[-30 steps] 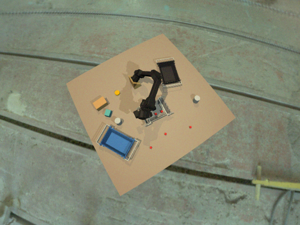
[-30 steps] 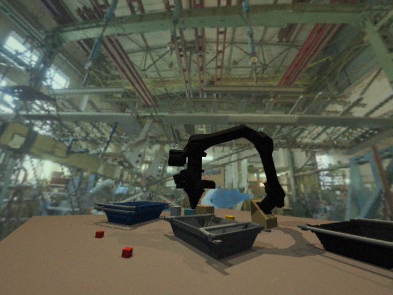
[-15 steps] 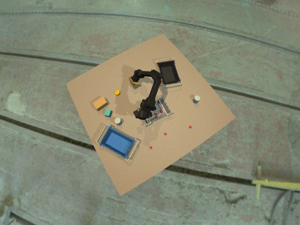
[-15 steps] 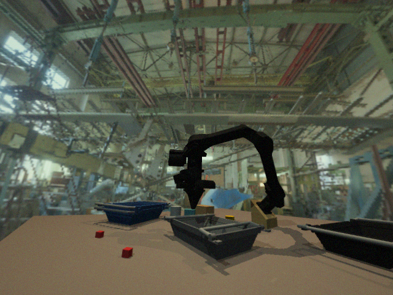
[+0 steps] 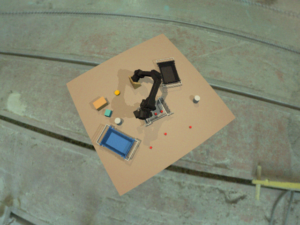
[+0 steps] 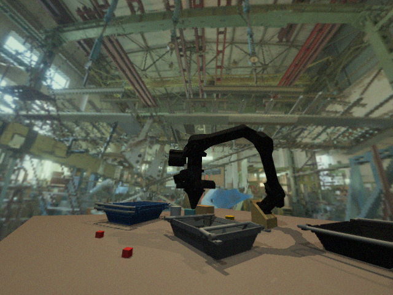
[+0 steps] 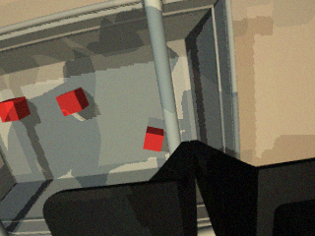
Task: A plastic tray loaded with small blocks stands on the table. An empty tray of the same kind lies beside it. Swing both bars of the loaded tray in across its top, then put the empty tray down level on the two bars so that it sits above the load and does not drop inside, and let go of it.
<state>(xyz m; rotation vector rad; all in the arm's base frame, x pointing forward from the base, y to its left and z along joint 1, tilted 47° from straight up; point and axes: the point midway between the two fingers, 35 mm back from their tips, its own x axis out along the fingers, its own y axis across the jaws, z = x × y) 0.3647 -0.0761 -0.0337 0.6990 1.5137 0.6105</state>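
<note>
My gripper tip is now 43 cm to the right of the black tray, 29 cm past it and 4 cm above it. The rest, counted from my gripper tip: teal cube 30 cm to the right, 20 cm behind, 6 cm below; then orange box 33 cm behind, 32 cm to the right, 6 cm below; then yellow disc 36 cm behind, 13 cm to the right, 8 cm below.
</note>
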